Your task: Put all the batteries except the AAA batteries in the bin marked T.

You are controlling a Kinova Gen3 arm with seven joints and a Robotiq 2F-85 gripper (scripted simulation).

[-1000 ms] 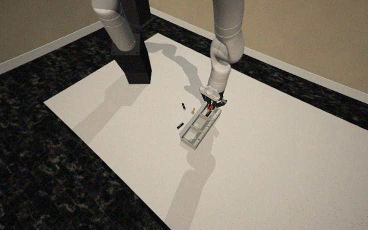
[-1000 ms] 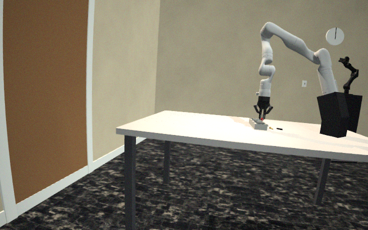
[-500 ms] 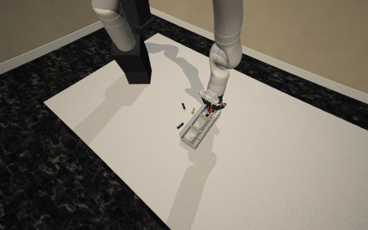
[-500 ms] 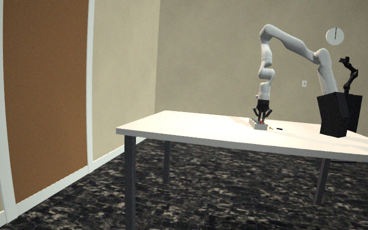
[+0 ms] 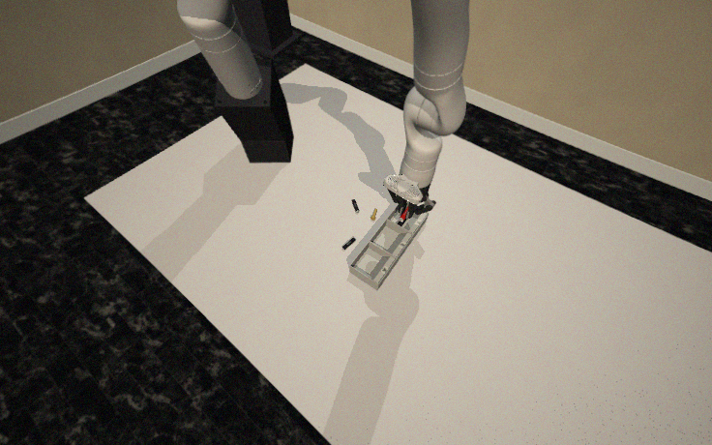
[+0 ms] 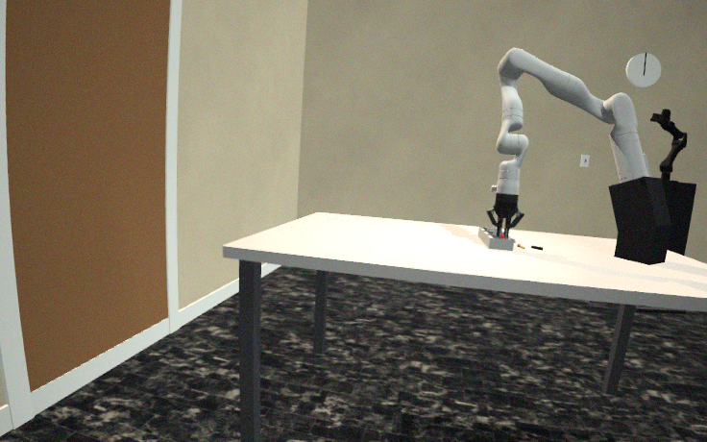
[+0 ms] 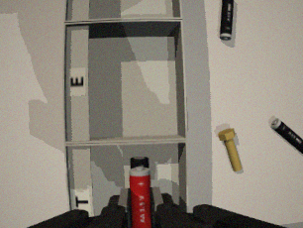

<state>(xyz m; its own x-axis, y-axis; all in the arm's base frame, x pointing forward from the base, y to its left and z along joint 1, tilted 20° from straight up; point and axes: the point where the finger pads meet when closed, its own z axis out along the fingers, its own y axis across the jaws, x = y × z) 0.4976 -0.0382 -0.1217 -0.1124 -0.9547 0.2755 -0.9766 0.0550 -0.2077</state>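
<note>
Right now my hand is 2 cm above the red battery. The rest, counted from my hand: yellow piece: 8 cm behind, 3 cm to the right, 5 cm below; then black battery: 10 cm behind, 14 cm to the right, 5 cm below; then tray: 8 cm to the right, 3 cm below.
</note>
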